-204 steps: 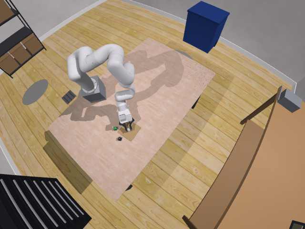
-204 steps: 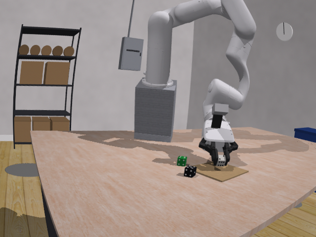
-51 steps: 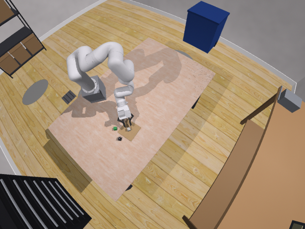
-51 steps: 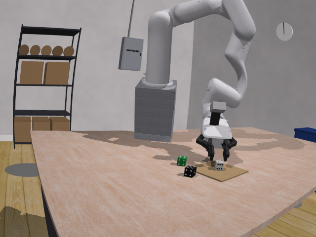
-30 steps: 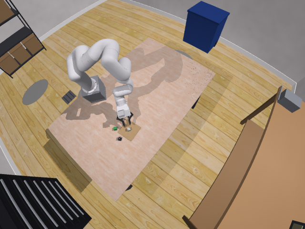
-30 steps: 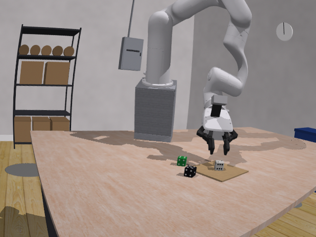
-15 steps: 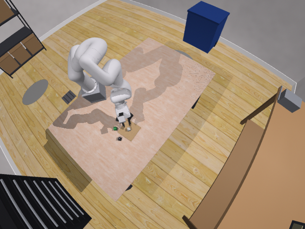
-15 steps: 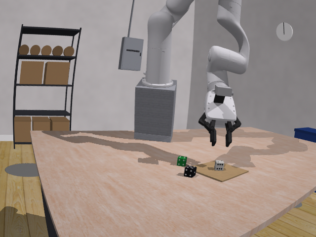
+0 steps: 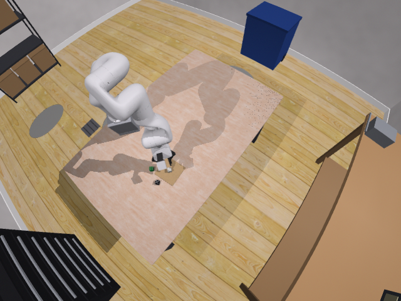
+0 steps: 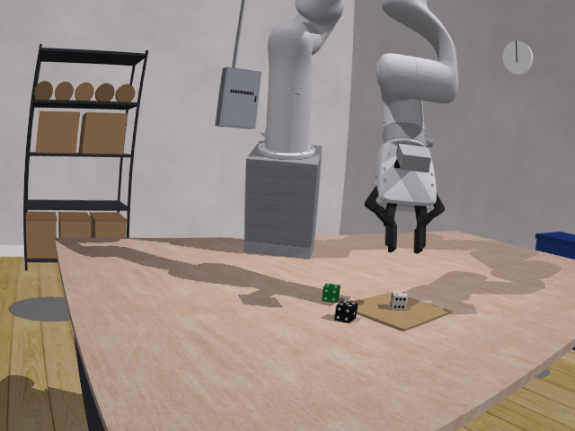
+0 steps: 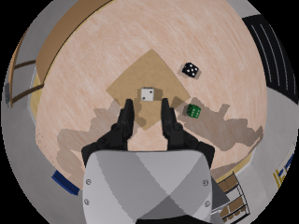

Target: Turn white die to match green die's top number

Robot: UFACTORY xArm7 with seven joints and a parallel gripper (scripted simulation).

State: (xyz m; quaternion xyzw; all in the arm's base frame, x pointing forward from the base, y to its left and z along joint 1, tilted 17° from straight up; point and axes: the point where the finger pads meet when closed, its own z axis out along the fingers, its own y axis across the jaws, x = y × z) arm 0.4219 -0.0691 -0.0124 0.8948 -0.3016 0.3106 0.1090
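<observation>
My hand is 10 mm short of the white die and 100 mm above it. Also, from my hand: green die (90 mm behind, 60 mm to the right, 100 mm below); brown mat (10 mm ahead, 110 mm below); black die (10 mm behind, 110 mm to the right, 100 mm below).
</observation>
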